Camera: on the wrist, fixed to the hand. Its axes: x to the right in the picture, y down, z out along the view.
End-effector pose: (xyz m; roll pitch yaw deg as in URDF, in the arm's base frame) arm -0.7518 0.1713 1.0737 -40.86 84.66 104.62
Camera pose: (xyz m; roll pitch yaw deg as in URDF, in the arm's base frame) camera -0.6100 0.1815 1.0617 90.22 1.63 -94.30
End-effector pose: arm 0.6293 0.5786 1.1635 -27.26 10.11 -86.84
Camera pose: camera 0.4999 0.5725 1.1037 24.95 54.87 24.19
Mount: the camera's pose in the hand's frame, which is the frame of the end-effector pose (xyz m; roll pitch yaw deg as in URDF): 0.0095 -0.0881 -0.1118 3.94 30.13 93.96
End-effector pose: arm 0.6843 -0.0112 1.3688 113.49 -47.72 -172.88
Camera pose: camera 0.6684 -0.1519 1.3515 -82.29 -38.52 -1.44
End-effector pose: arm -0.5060 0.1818 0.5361 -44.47 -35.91 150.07
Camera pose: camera -0.4514 0.3133 0.5270 -66.36 54.56 177.16
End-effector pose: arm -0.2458 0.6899 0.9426 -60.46 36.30 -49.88
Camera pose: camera -0.3402 0.5836 0.9543 92.77 50.27 131.13
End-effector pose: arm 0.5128 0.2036 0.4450 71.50 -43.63 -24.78
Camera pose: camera 0.6263 0.2372 0.3654 -50.89 -25.83 98.81
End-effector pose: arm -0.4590 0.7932 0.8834 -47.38 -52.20 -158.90
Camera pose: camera -0.5235 0.9204 0.8842 -78.11 40.14 -142.58
